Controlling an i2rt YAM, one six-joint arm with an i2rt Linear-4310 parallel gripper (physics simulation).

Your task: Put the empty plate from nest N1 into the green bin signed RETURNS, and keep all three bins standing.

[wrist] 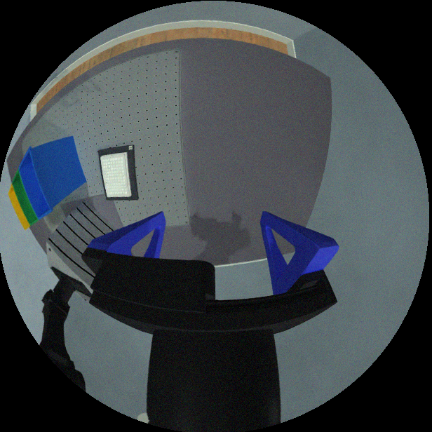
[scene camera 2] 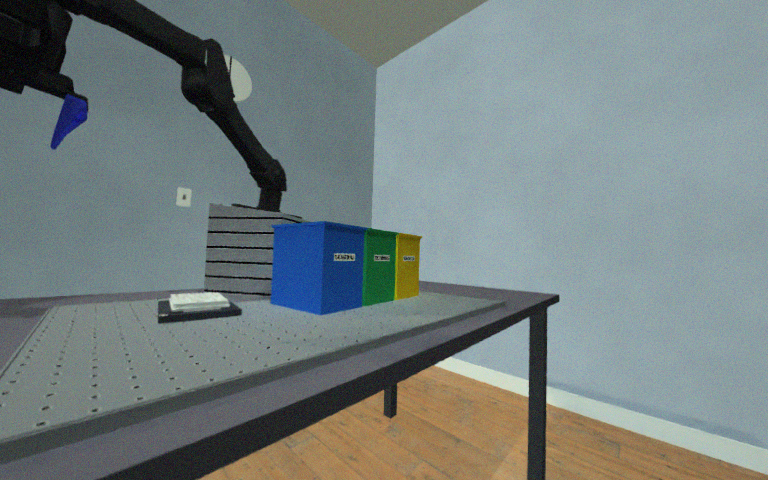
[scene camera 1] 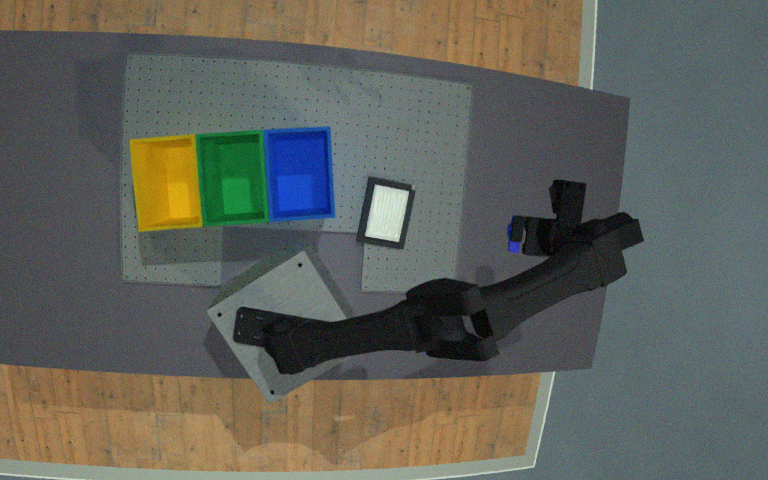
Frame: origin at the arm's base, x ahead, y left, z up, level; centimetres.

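Seen in the pictures: gripper, between the fingertips: (scene camera 1: 530,230); arm's base, origin of its link: (scene camera 2: 267,214) (scene camera 1: 286,332).
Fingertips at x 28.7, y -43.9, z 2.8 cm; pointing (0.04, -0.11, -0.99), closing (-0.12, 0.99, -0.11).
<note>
Offsets run from my fingertips to a thing's top centre. Level surfaces: height alone.
A white plate {dz -23.7, dx -3.6, dy +24.6 cm} (scene camera 1: 387,212) (scene camera 2: 198,301) (wrist: 116,175) lies in a dark rectangular nest (scene camera 1: 363,234) (scene camera 2: 169,318) (wrist: 133,182) on the perforated board. The green bin {dz -8.3, dx -1.7, dy +59.4 cm} (scene camera 1: 232,178) (scene camera 2: 379,271) (wrist: 23,198) stands upright between the other two; its sign is too blurred to read. My gripper (wrist: 212,216) is open, with nothing between its blue fingers. It hangs high above the table, to the right of the nest in the overhead view. In the side view, one blue finger shows at the upper left.
The blue bin {dz -8.3, dx +1.6, dy +46.6 cm} (scene camera 1: 299,172) (scene camera 2: 297,268) (wrist: 57,170) stands upright nearest the nest, the yellow bin {dz -8.3, dx -4.9, dy +72.2 cm} (scene camera 1: 167,183) (scene camera 2: 407,268) (wrist: 19,210) upright at the far end. The arm's grey base block (scene camera 1: 305,288) (scene camera 2: 237,254) stands beside the perforated board {dz -26.3 cm} (scene camera 1: 419,135) (scene camera 2: 198,362) (wrist: 150,110).
</note>
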